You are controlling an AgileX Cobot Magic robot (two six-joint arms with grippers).
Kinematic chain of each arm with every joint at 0, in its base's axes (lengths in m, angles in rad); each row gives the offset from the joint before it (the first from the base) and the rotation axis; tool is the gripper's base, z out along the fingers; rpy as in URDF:
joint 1: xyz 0 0 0.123 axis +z
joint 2: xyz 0 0 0 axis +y
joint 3: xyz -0.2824 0 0.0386 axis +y
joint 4: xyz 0.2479 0 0.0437 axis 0.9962 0 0.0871
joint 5: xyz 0 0 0 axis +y
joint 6: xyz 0.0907 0 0.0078 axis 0.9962 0 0.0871
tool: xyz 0 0 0 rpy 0 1.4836 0
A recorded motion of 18 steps. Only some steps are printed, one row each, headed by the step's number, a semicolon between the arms.
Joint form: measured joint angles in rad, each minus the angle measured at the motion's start. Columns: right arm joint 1, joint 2, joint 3, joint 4, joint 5, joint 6; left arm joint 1, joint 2, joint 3, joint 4, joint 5, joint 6.
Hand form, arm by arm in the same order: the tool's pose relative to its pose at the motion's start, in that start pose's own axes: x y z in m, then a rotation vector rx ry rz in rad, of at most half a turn. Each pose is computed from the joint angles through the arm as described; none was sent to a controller.
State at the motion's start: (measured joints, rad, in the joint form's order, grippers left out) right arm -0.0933 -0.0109 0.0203 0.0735 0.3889 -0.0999; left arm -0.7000 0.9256 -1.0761 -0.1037 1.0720 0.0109
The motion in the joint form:
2: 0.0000 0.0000 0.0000 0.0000 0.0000 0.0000; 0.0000 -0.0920 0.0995 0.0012 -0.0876 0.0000
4: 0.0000 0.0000 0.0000 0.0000 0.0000 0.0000; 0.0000 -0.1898 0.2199 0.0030 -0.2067 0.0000
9: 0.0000 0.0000 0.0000 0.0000 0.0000 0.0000; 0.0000 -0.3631 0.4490 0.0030 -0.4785 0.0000
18: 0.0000 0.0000 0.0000 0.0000 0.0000 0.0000; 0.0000 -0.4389 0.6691 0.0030 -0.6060 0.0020
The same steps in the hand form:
2: 0.0000 0.0000 0.0000 0.0000 0.0000 0.0000; 0.0192 0.0010 -0.0033 -0.0023 -0.0801 0.0000
4: 0.0000 0.0000 0.0000 0.0000 0.0000 0.0000; 0.0406 0.0027 -0.0017 -0.0061 -0.1767 -0.0008
9: 0.0000 0.0000 0.0000 0.0000 0.0000 0.0000; 0.0773 0.0069 0.0075 -0.0124 -0.3929 -0.0045
18: 0.0000 0.0000 0.0000 0.0000 0.0000 0.0000; 0.1195 0.0127 0.0421 -0.0235 -0.3767 -0.0123

